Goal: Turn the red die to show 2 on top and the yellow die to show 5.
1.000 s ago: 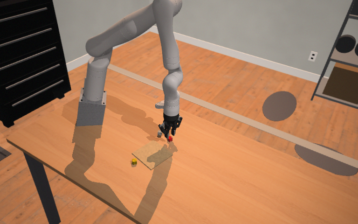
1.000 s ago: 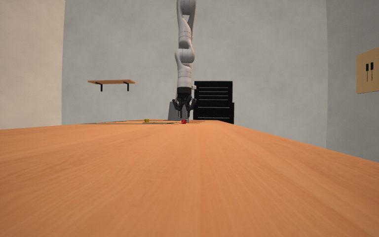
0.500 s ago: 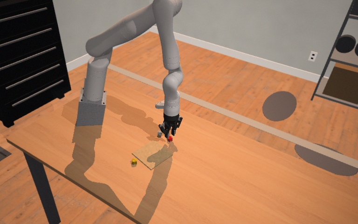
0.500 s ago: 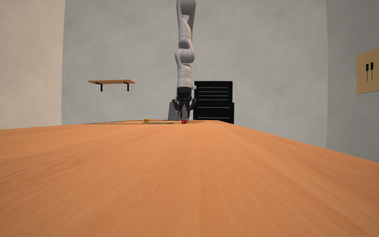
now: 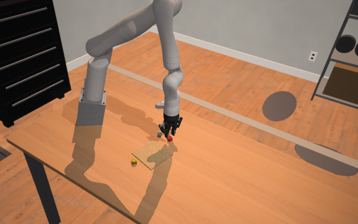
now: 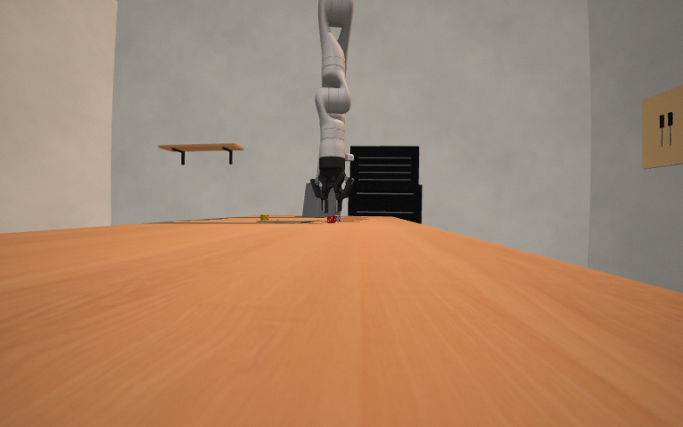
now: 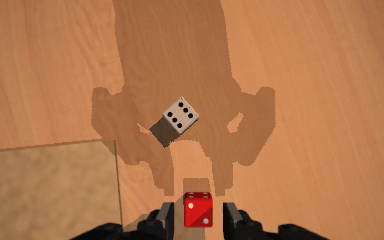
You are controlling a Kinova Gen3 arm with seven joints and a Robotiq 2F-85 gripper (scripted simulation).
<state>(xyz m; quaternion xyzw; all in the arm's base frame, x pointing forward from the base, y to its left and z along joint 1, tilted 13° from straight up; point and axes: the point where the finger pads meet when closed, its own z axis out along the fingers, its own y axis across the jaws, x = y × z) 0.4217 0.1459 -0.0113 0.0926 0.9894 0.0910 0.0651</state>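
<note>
Right now the red die is 40 mm below my hand. From my hand the other things lie so: white die 70 mm behind, 40 mm below; yellow die 20 mm behind, 230 mm to the right, 40 mm below; tan mat 130 mm to the right, 40 mm below.
</note>
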